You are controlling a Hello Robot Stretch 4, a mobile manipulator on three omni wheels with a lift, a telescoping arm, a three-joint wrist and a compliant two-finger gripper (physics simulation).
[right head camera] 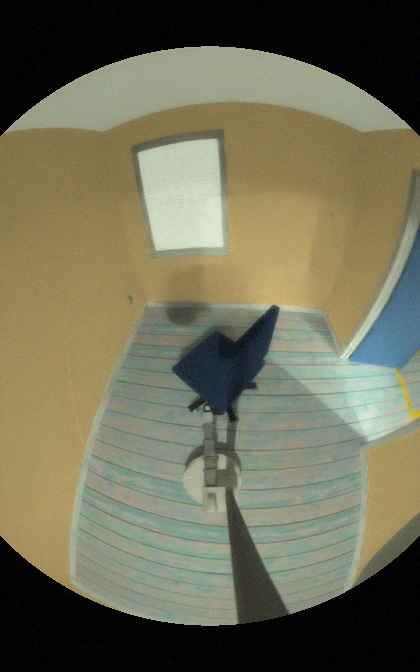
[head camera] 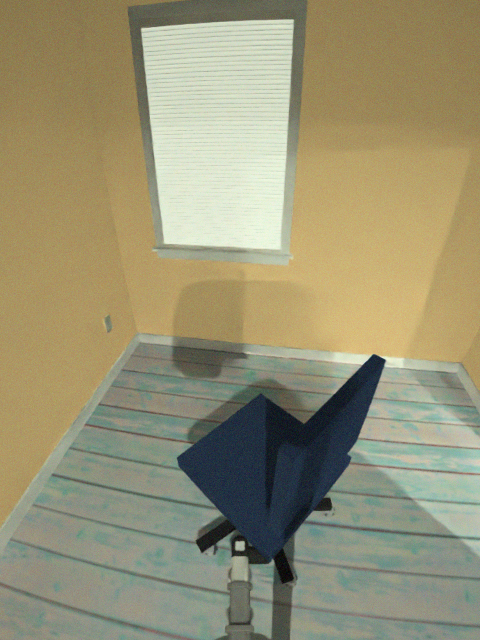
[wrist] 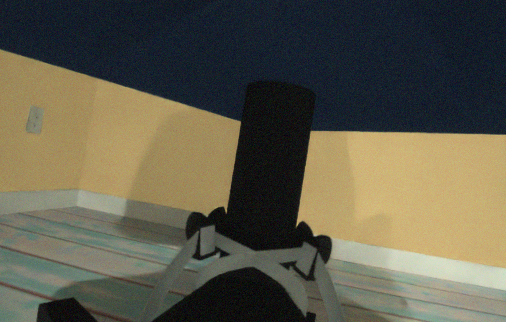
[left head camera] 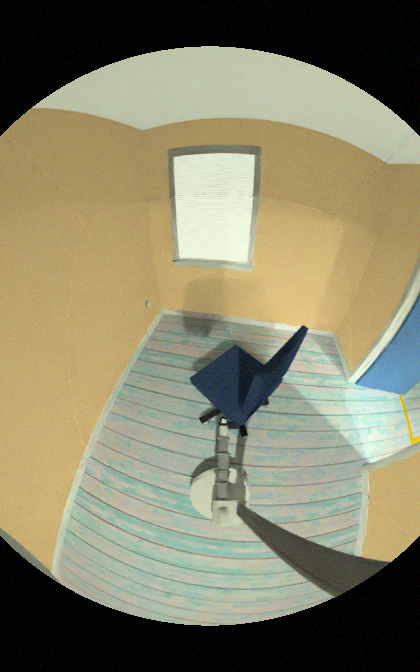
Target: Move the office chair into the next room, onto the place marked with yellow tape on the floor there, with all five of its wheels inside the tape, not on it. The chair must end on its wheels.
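Places are measured from the robot's base along level axes (x ahead, y left, z up), in millimetres.
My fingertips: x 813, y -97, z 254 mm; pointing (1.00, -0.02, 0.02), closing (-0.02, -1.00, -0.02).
Note:
Behind a point stands the place of what it marks.
The dark blue office chair (head camera: 222, 470) {y 64, x 725, z 443 mm} (left head camera: 217, 380) (right head camera: 197, 367) is in front of my arm, its backrest rising to the far right. Several black legs with small casters show under it; whether all wheels touch the floor cannot be told. In the wrist view the seat's underside (wrist: 380, 65) {y -138, x 701, z 363 mm} fills the top and the black column (wrist: 272, 160) {y -96, x 750, z 312 mm} stands slightly slanted. My gripper (wrist: 258, 232) {y -97, x 812, z 254 mm} is shut on the column, low down, with a fingertip at each side. Yellow tape (left head camera: 406, 420) (right head camera: 405, 395) shows in part on the floor beyond the doorway, at the right edge.
The white door frame (left head camera: 387, 337) (right head camera: 380, 310) stands on the right, with a blue wall (left head camera: 387, 367) (right head camera: 385, 342) beyond it. Near it, a wall end with baseboard (left head camera: 364, 500) (right head camera: 363, 480) borders the opening. The left wall (head camera: 46, 413) {y 1004, x 1097, z 283 mm} and window wall (head camera: 361, 289) {y -793, x 1872, z 594 mm} enclose this room.

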